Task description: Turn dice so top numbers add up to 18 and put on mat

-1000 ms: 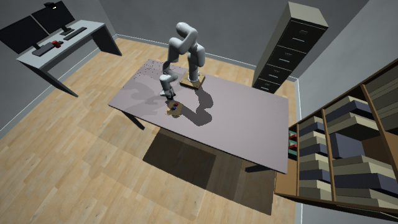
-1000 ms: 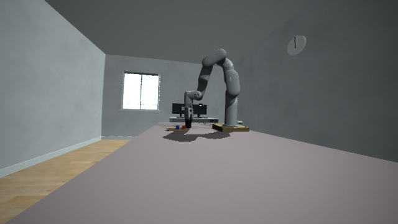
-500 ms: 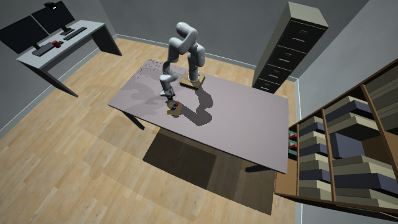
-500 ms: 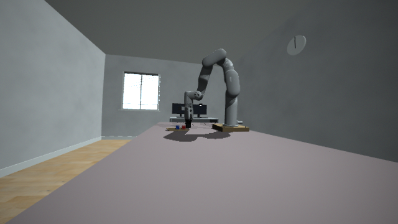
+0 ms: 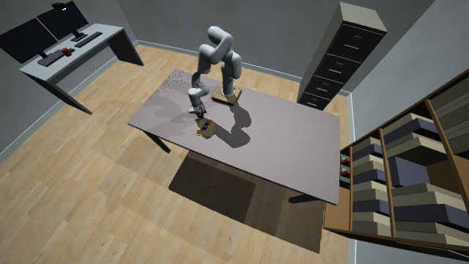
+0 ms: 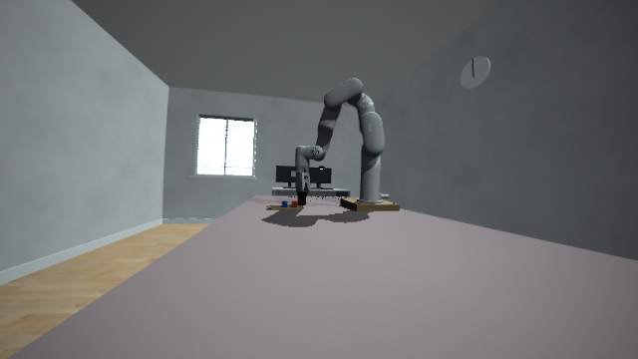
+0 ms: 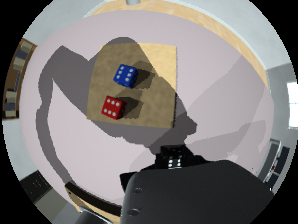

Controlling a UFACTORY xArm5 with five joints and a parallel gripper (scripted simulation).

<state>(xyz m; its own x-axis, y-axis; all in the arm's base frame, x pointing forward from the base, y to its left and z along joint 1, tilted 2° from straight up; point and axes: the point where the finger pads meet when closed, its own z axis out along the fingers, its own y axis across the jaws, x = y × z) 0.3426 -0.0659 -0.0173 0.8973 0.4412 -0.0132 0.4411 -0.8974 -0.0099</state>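
The blue die is 110 mm to the left of my hand, 70 mm ahead of it and 10 mm below it. Also, from my hand: tan mat 110 mm to the left, 80 mm ahead, 20 mm below; then black die 10 mm below; then red die 110 mm to the left, 30 mm ahead, 10 mm below.
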